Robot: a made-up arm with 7 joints.
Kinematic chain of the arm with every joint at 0, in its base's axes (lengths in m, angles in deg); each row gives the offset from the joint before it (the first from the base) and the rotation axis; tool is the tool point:
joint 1: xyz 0 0 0.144 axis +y
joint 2: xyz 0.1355 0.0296 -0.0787 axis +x
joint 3: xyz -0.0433 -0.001 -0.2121 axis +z
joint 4: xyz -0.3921 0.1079 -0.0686 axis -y
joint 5: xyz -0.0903 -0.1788 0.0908 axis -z
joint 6: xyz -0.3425 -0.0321 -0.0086 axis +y
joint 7: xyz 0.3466 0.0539 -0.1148 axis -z
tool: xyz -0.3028 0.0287 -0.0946
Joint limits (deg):
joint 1: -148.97..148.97
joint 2: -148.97..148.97
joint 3: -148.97..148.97
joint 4: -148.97..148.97
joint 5: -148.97..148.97
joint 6: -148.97..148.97
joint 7: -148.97..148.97
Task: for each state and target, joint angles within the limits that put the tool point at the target. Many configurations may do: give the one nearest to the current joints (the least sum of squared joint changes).
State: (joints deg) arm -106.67 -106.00 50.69 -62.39 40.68 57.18 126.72
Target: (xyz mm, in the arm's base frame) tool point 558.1 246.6 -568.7
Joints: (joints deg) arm -135.87 -120.29 37.14 -79.59 26.24 87.78 130.73
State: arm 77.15 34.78 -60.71 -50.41 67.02 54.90 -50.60
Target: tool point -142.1 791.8 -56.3
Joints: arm 82.55 5.95 -67.11 -47.44 86.44 52.77 -38.61
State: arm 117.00 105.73 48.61 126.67 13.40 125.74 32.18
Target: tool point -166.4 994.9 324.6
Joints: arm 111.78 93.08 55.94 112.27 -6.33 129.69 28.13
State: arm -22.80 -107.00 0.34 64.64 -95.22 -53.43 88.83
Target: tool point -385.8 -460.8 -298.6
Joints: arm -34.25 -104.25 1.83 58.61 -62.85 -30.03 106.44
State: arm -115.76 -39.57 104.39 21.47 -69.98 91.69 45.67
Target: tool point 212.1 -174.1 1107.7
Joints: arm -98.74 -30.69 125.70 22.42 -105.03 89.92 28.51
